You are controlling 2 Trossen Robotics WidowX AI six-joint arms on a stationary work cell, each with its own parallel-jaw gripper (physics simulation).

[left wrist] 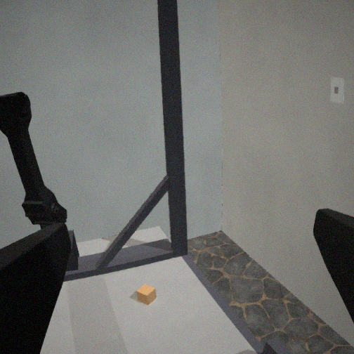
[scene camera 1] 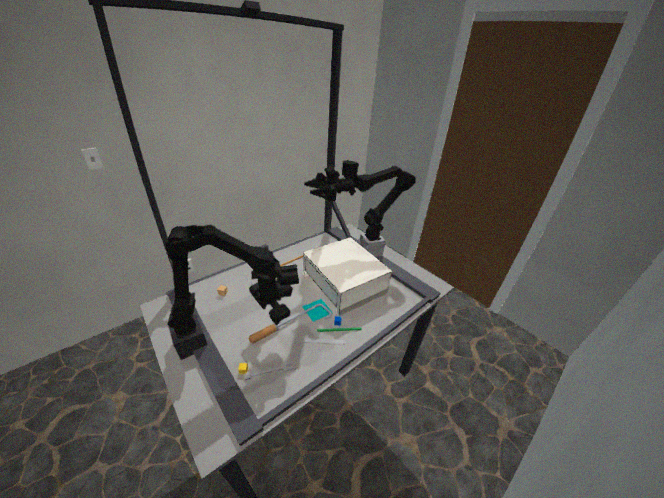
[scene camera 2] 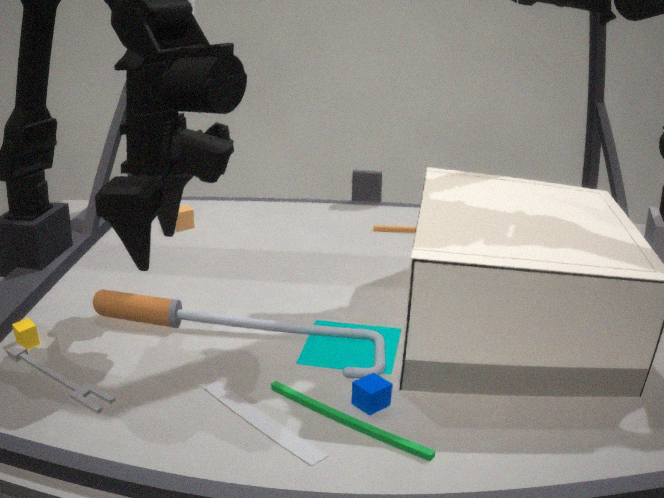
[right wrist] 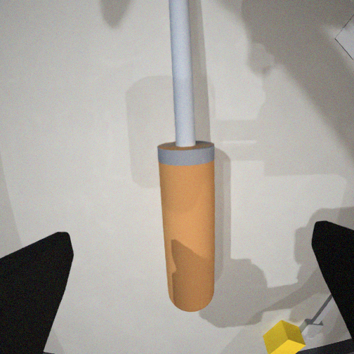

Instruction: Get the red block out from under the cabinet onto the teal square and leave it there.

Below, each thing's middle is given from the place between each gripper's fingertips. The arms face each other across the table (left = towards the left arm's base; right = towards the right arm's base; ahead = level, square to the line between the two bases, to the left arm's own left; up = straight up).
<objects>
I see the hook tool [scene camera 2: 167, 312] 30 mm ahead of my right hand, 70 mm to the left of it and 70 mm below it. The rest, counted from my right hand: blue block [scene camera 2: 372, 393] 120 mm ahead, 230 mm to the left, 80 mm below; then teal square [scene camera 2: 330, 352] 10 mm ahead, 210 mm to the left, 90 mm below; then pale strip [scene camera 2: 294, 444] 160 mm ahead, 130 mm to the left, 90 mm below.
Right now the teal square is 420 mm below my left hand, 270 mm ahead of it and 140 mm to the right of it. The rest, counted from my left hand: green stick [scene camera 2: 358, 425] (420 mm below, 400 mm ahead, 140 mm to the right); then blue block (410 mm below, 370 mm ahead, 120 mm to the right); then hook tool (400 mm below, 280 mm ahead, 270 mm to the right).
</objects>
